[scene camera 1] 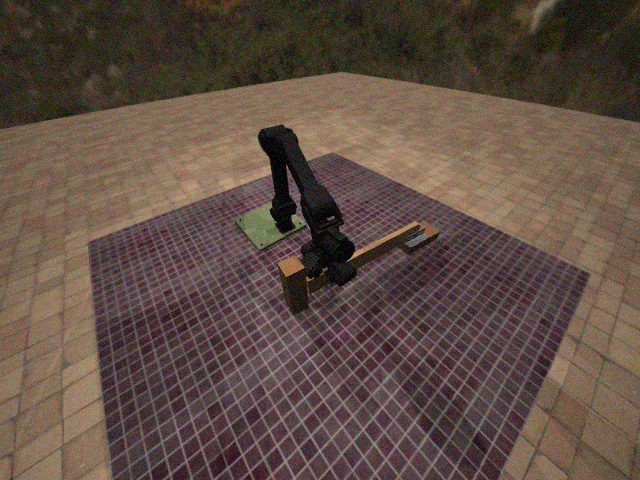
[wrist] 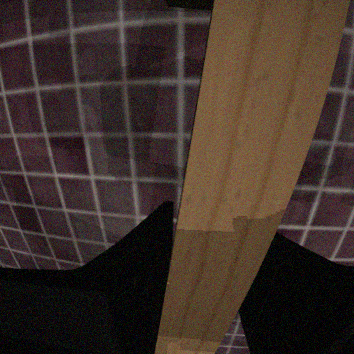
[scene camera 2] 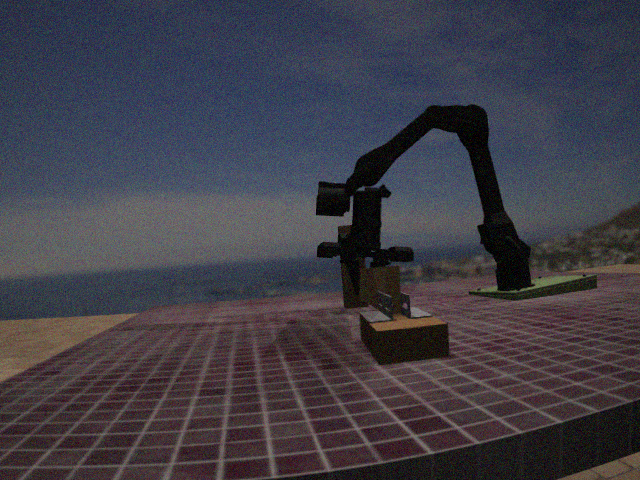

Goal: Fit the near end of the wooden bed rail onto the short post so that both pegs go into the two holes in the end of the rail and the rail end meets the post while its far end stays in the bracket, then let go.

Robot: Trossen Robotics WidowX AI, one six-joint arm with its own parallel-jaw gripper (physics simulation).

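Where they show: gripper, fingertip midpoint: (scene camera 1: 329,279); arm's base, link origin: (scene camera 1: 285,226) (scene camera 2: 515,288).
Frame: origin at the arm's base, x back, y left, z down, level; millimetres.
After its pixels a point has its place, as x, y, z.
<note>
The wooden bed rail (scene camera 1: 381,248) {-336, 189, -54} (scene camera 2: 382,279) {-338, 329, -65} (wrist: 260,120) runs from beside the short post to the bracket block. Its near end is close to the post (scene camera 1: 294,289) {-356, -133, -102} (scene camera 2: 351,289) {-341, -98, -25}; whether they touch, and the pegs and holes, cannot be made out. Its far end is at the bracket (scene camera 1: 421,238) (scene camera 2: 405,341), a wooden block with upright metal plates; how deep it sits between the plates is unclear. My gripper (scene camera 1: 328,271) {-327, -5, -16} (wrist: 194,209) {-327, -5, -16} is shut on the rail near its post end, with dark fingers on both sides. In the wrist view the rail runs at a slight slant between them.
The arm stands on a green base plate (scene camera 1: 253,229) {51, -115, 1} (scene camera 2: 563,283) {83, 63, -4} behind the post and rail. The post, bracket block and base plate stand on a purple tiled surface (scene camera 1: 310,392) {-545, -203, 16} (scene camera 2: 232,392) {-512, 527, 16}. Its front edge shows in scene camera 2.
</note>
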